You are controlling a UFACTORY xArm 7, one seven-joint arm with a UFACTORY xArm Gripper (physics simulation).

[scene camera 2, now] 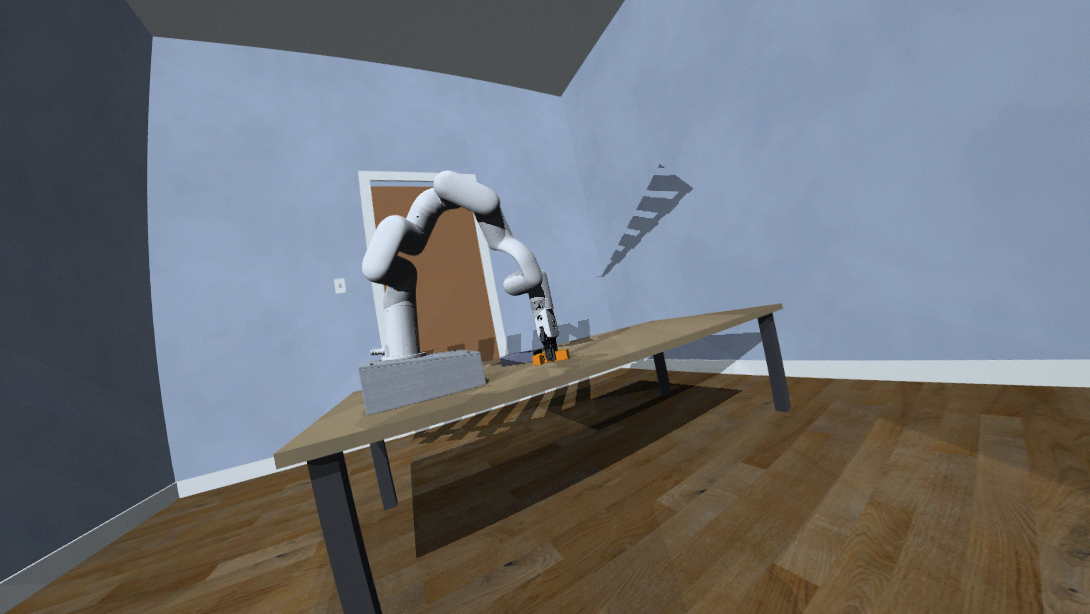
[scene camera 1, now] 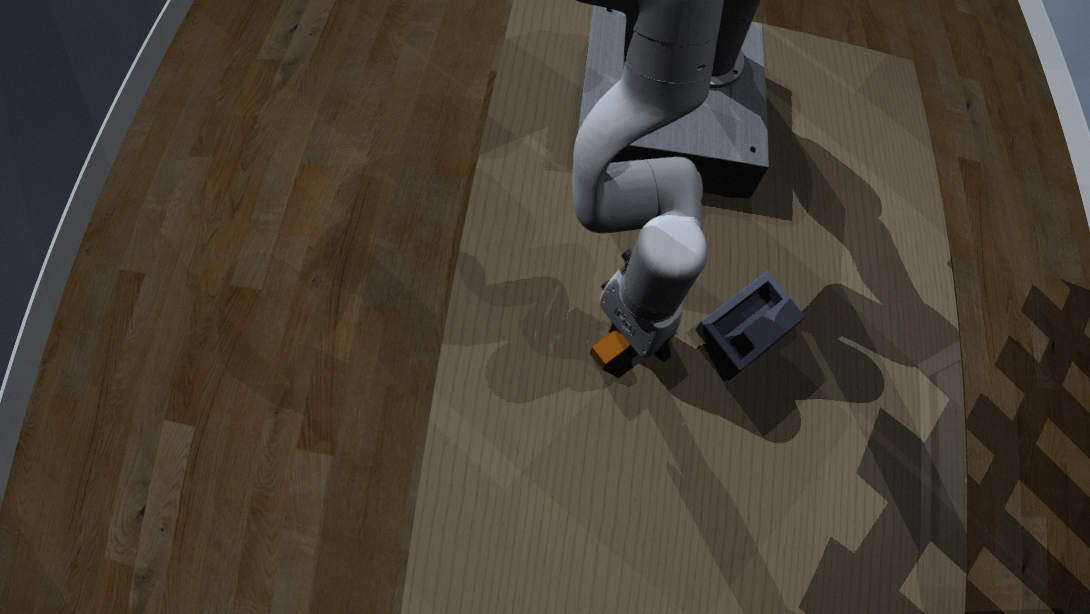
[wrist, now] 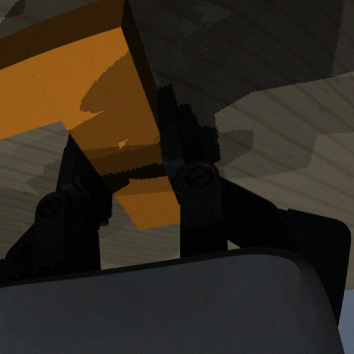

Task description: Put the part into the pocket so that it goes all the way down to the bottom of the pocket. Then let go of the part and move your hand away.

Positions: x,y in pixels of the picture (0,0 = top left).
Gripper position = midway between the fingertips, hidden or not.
My gripper (scene camera 1: 627,337) carries an orange L-shaped part (scene camera 1: 613,346), which touches nothing else.
